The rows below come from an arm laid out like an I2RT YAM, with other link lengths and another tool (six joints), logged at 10 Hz.
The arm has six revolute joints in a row. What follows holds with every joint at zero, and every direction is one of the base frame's.
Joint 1 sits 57.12 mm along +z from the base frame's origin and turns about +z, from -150 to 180 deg.
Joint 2 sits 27 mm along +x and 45.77 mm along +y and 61.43 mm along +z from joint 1 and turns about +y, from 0 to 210 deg.
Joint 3 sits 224.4 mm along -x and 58.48 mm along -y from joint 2 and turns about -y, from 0 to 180 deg.
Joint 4 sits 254.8 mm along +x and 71.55 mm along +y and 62.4 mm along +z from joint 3 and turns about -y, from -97 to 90 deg.
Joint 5 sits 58.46 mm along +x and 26.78 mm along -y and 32 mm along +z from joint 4 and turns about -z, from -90 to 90 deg.
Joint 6 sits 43.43 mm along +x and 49.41 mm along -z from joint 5 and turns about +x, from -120 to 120 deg.
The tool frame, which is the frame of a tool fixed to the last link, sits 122 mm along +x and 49 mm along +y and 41 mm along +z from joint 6; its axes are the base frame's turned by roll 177.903, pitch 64.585 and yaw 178.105 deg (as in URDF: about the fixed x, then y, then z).
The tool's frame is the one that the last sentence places.
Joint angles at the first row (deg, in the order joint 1, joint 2, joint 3, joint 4, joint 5, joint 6):
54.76 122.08 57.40 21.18 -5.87 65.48
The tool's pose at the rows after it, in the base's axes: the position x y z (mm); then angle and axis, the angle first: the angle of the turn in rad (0 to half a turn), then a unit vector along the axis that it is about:
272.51 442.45 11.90 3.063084 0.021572 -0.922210 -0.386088
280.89 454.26 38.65 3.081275 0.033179 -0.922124 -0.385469
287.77 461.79 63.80 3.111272 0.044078 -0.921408 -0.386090
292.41 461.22 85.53 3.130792 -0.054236 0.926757 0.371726
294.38 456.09 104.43 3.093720 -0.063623 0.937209 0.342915
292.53 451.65 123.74 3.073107 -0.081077 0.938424 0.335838
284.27 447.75 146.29 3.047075 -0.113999 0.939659 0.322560
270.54 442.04 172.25 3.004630 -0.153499 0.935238 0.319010
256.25 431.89 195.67 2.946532 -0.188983 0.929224 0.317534
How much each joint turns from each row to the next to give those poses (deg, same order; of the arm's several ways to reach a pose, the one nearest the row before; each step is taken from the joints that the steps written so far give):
-0.09 -2.74 2.52 -3.00 -0.15 -0.94
-0.18 -1.76 4.35 -5.41 0.02 -1.56
-0.16 -1.65 3.20 -3.65 0.51 -1.63
-0.22 -2.52 1.87 -4.36 1.69 -2.69
-0.13 -2.94 1.78 -6.12 2.41 -3.27
-0.52 -3.20 0.07 -2.88 -0.22 -2.75
-0.19 -3.98 0.01 -3.66 -0.41 -4.42
0.05 -5.30 -1.82 -1.51 -0.69 -4.62
-0.02 -6.01 -3.29 -0.03 -0.23 -4.43

